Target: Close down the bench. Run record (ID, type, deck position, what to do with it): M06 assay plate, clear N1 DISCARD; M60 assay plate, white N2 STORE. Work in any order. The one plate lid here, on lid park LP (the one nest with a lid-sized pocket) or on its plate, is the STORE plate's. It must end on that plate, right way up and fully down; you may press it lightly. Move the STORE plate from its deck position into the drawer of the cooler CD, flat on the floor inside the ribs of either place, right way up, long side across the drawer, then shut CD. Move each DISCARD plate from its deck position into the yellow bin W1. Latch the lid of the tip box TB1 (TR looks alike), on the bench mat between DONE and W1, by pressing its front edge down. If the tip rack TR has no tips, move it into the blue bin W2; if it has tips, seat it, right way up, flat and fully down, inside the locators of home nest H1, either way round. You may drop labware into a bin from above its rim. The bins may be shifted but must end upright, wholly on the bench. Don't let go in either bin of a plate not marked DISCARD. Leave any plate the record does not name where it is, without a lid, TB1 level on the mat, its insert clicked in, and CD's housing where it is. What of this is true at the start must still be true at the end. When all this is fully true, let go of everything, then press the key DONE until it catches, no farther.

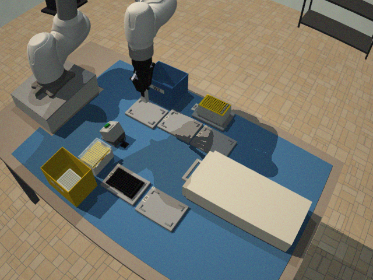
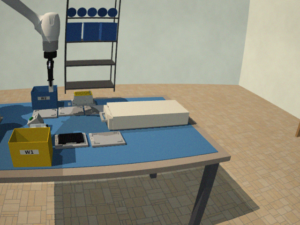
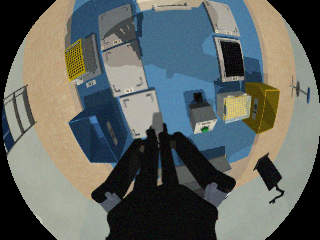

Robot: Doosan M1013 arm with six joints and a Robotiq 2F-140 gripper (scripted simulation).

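The done key box lies 15 cm below my hand, 13 cm to the right of it and 10 cm behind it. Also, from my hand: tip rack TR: 21 cm to the left, 21 cm ahead, 15 cm below; then blue bin W2: 23 cm to the left, 16 cm below, 6 cm behind; then black plate: 29 cm to the right, 18 cm below, 9 cm ahead.
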